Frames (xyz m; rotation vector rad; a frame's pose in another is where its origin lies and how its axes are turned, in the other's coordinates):
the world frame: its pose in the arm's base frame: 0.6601 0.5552 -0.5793 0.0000 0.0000 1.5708
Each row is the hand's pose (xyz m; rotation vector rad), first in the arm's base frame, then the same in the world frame.
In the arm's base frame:
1: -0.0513 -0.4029 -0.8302 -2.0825 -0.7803 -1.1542
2: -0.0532 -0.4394 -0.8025 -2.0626 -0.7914 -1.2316
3: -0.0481 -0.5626 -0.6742 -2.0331 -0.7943 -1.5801
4: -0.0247 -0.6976 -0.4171 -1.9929 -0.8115 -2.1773
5: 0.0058 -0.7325 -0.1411 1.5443 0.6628 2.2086
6: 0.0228 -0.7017 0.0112 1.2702 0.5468 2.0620
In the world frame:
1: -0.9581 0.7114 -0.2509 2.2841 -1.0390 1.5790
2: -0.9946 0.7133 -0.2232 2.2292 -0.9929 1.5864
3: -1.1178 0.7082 -0.0949 1.9723 -0.8641 1.5294
4: -1.2528 0.6848 0.1622 1.5833 -0.6670 1.2988
5: -1.2877 0.6543 0.4382 1.2403 -0.4954 0.9523
6: -1.2569 0.6373 0.5905 1.0564 -0.4206 0.7054

